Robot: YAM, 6 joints.
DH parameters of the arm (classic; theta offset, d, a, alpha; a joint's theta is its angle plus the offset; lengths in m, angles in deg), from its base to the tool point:
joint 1: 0 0.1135 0.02 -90
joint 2: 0 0 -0.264 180
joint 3: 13.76 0 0.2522 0
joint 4: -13.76 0 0.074 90
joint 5: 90 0 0 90
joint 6: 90 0.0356 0 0
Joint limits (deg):
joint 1: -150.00..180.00
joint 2: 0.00..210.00
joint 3: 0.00..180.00
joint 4: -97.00..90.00
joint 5: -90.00..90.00
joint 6: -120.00..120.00
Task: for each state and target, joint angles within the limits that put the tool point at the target. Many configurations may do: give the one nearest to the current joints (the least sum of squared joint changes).
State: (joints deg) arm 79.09 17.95 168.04 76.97 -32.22 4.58
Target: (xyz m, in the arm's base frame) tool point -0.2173 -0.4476 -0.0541
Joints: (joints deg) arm 65.34 0.00 180.00 85.49 -17.53 4.58
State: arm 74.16 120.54 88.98 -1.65 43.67 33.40
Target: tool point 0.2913 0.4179 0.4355
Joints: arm 57.50 124.63 128.78 11.20 36.42 33.40
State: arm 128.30 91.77 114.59 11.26 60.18 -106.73
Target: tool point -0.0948 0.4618 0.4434
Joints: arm 105.22 116.46 118.71 12.59 56.63 -106.73
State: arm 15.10 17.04 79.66 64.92 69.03 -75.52
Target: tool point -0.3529 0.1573 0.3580
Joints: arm -29.24 0.00 90.19 90.00 80.33 -75.52
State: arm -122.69 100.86 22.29 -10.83 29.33 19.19
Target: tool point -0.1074 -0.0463 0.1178
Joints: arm -145.19 64.43 18.82 -47.61 40.87 19.19
